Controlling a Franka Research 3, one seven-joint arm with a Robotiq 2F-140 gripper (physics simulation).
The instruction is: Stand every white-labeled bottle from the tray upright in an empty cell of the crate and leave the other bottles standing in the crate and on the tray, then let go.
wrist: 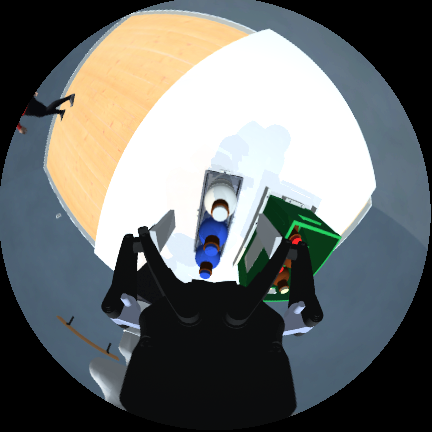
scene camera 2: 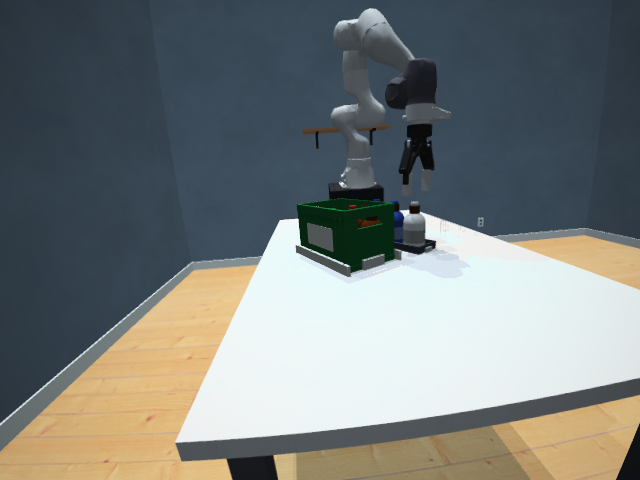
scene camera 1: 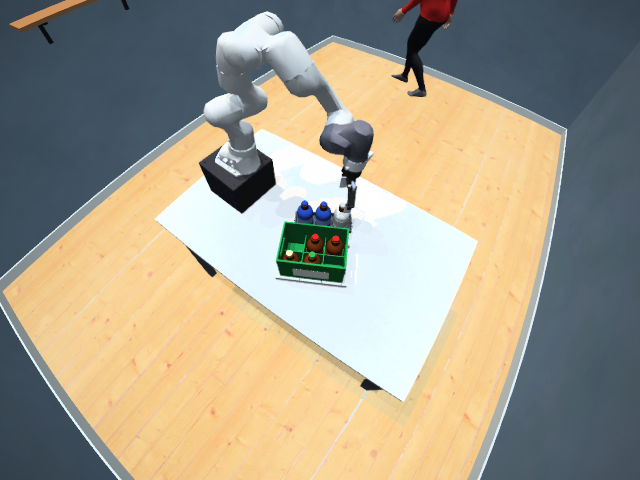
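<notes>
The white bottle [scene camera 1: 341, 218] [scene camera 2: 414, 230] [wrist: 219, 194] stands upright at one end of the black tray [scene camera 2: 427, 247] [wrist: 240, 187]. Two blue bottles, one [scene camera 1: 305, 212] [wrist: 206, 257] at the far end and one [scene camera 1: 323, 213] [wrist: 213, 229] in the middle, stand beside it. The green crate [scene camera 1: 338, 274] [scene camera 2: 373, 249] [wrist: 322, 250] holds two red-capped brown bottles [scene camera 1: 314, 243] [scene camera 1: 334, 245], a cream-capped one [scene camera 1: 289, 255] and a green-capped one [scene camera 1: 311, 257]. Its back-left and front-right cells look empty in scene camera 1. My gripper [scene camera 1: 348, 198] [scene camera 2: 416, 188] [wrist: 215, 220] is open and empty, above the white bottle.
The crate stands close beside the tray, between low grey strips [scene camera 1: 310, 281] [scene camera 2: 323, 260] on the white table [scene camera 1: 392, 299] [scene camera 2: 413, 335]. The arm's black base block [scene camera 1: 240, 188] stands at the table's back left. A person [scene camera 1: 423, 46] stands beyond the table.
</notes>
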